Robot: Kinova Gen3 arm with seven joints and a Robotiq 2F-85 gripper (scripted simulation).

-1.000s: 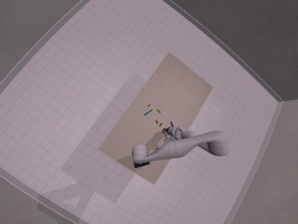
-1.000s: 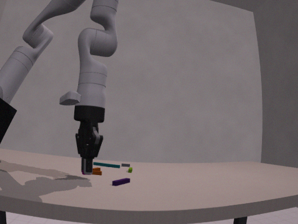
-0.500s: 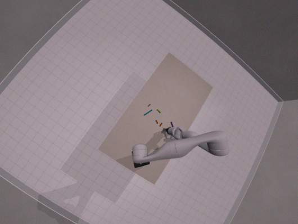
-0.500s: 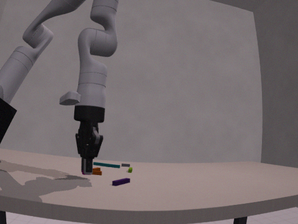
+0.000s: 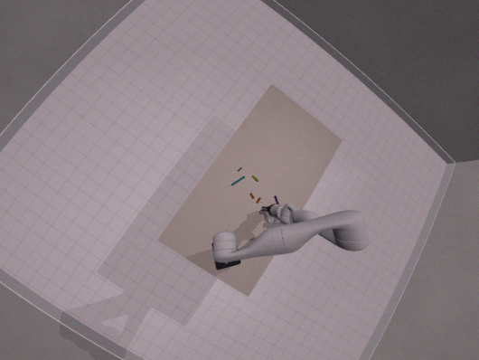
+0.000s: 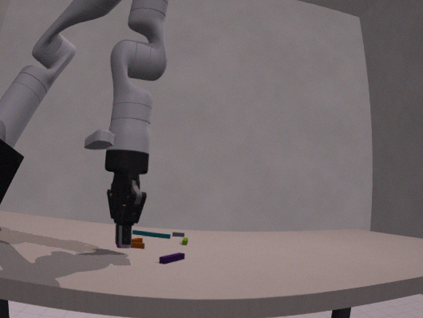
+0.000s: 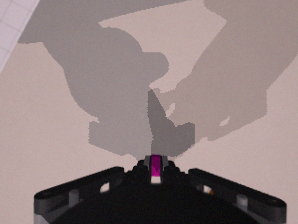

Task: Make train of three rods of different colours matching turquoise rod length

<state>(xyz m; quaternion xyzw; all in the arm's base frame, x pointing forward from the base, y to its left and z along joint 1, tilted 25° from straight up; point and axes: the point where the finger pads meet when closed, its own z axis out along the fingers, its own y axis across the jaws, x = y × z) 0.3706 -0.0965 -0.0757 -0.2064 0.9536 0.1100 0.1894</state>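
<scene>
Now: the magenta rod 2 cm below my hand. From my hand the other things lie so: lime rod (12 cm ahead, 17 cm to the left, 3 cm below); purple rod (8 cm ahead, 3 cm to the right, 3 cm below); turquoise rod (4 cm ahead, 26 cm to the left, 3 cm below).
</scene>
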